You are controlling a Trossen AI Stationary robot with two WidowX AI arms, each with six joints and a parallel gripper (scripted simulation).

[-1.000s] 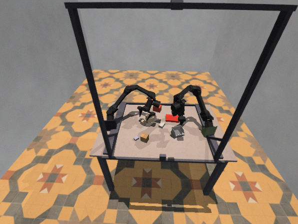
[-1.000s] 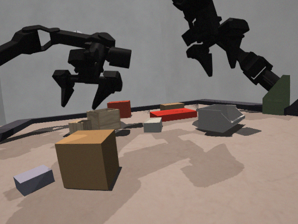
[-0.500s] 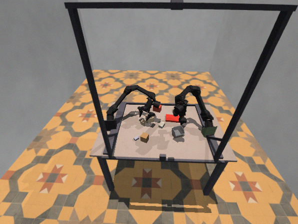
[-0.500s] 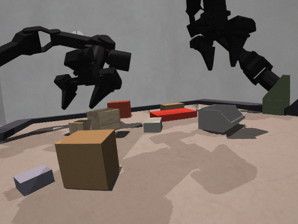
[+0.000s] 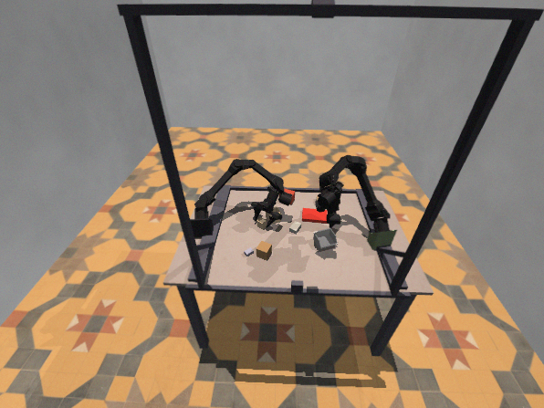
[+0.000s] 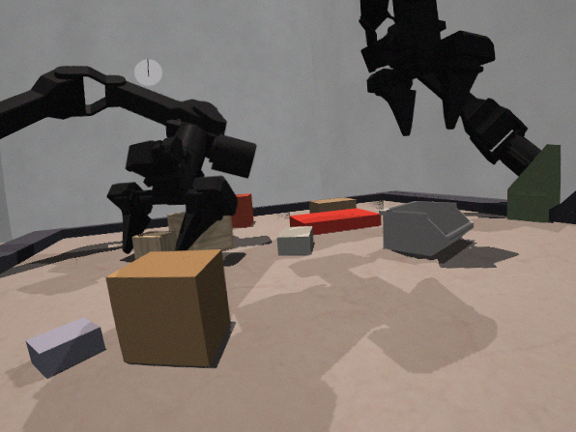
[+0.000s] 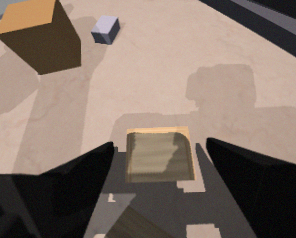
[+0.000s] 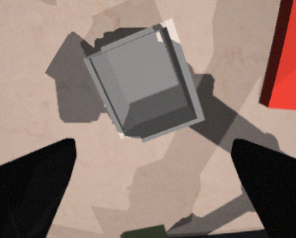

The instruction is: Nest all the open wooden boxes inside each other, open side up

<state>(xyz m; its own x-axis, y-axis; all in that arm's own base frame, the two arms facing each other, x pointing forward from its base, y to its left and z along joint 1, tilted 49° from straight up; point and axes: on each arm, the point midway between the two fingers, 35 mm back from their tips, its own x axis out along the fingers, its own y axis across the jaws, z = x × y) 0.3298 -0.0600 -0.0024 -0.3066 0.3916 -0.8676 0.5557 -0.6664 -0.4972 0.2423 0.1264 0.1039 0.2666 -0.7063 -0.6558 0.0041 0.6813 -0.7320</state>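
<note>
Right now the small wooden box is 20 mm below my left hand, 20 mm behind it and 10 mm to the left of it. From my left hand the other things lie so: orange cube (210 mm behind, 30 mm to the right, 20 mm below); white block (180 mm to the right, 30 mm below, 20 mm behind); lavender block (210 mm behind, 50 mm to the left, 40 mm below).
</note>
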